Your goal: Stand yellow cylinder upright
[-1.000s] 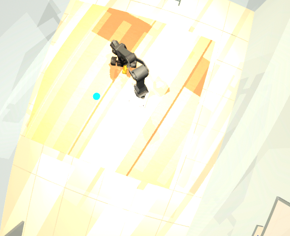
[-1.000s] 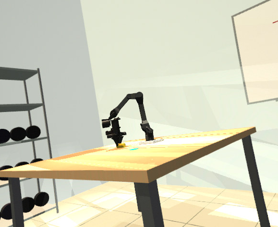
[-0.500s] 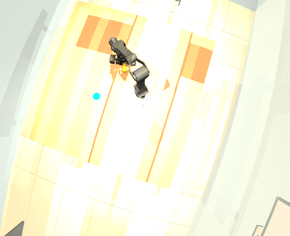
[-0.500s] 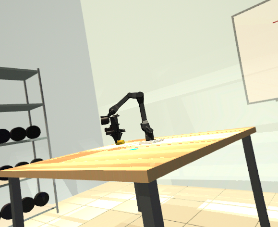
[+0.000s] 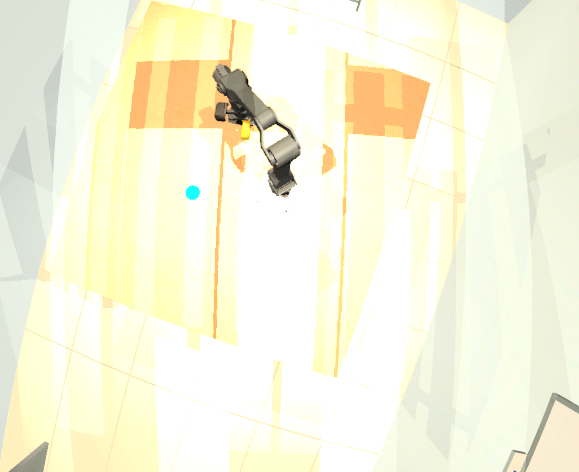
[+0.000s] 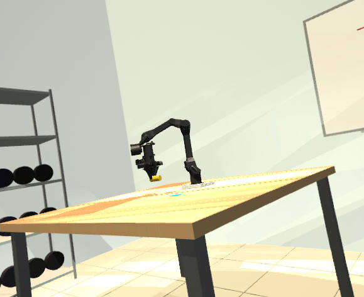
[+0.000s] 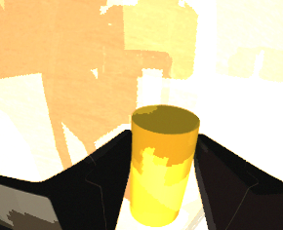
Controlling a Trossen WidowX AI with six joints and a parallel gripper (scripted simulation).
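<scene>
Now: the cyan circle 30 cm to the left of my gripper tip, 12 cm ahead of it and 9 cm below it. From my gripper tip the other things lie so: yellow tall cylinder: 2 cm to the left, 1 cm behind.
</scene>
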